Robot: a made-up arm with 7 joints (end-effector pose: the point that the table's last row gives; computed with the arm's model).
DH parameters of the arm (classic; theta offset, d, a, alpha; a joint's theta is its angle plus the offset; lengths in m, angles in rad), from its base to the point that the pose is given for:
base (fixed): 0 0 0 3.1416
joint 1: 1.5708 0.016 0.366 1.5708
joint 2: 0 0.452 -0.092 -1.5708
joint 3: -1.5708 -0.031 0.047 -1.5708
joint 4: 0 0.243 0.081 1.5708
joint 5: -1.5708 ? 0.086 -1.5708
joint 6: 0 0.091 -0.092 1.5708
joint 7: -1.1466 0 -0.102 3.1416
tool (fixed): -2.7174 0.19 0 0
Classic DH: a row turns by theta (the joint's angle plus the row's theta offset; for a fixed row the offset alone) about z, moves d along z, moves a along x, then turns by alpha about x.
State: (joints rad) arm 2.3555 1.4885 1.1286 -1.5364 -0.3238 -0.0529 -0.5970
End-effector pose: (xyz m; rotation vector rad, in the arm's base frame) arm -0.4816 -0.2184 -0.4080 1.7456 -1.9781 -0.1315
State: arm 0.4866 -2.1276 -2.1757 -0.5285 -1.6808 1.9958 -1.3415
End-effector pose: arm 0.1130 -0.6227 -0.3158 -1.5666 -1.3684 2.2431
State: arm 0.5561 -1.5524 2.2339 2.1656 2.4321 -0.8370 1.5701
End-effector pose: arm 0.0958 -0.6335 -0.6378 -2.3126 2.0440 -0.0866
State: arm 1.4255 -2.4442 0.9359 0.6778 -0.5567 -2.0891 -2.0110
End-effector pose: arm -0.2880 -0.5168 -0.1638 0.4138 -1.3384 0.7753
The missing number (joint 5, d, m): -0.192
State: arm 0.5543 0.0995 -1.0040 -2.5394 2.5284 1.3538 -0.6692
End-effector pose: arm 0.5852 -0.5908 -0.0265 -1.3197 0.2135 -0.0258
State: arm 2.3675 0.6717 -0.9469 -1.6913 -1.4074 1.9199 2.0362
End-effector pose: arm -0.7044 -0.2127 -0.1070 1.3014 2.6048 0.1024
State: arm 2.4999 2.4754 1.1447 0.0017 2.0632 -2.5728 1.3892
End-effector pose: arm -0.2154 -0.0359 -0.4366 0.6661 1.0653 -0.5781
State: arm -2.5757 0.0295 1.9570 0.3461 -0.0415 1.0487 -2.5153
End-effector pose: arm 0.0127 0.2595 0.3284 -0.5365 1.3910 -2.5478
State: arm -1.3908 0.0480 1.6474 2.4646 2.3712 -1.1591 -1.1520
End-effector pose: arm -0.0236 -0.0640 -0.1083 0.9281 -1.1203 -0.3672
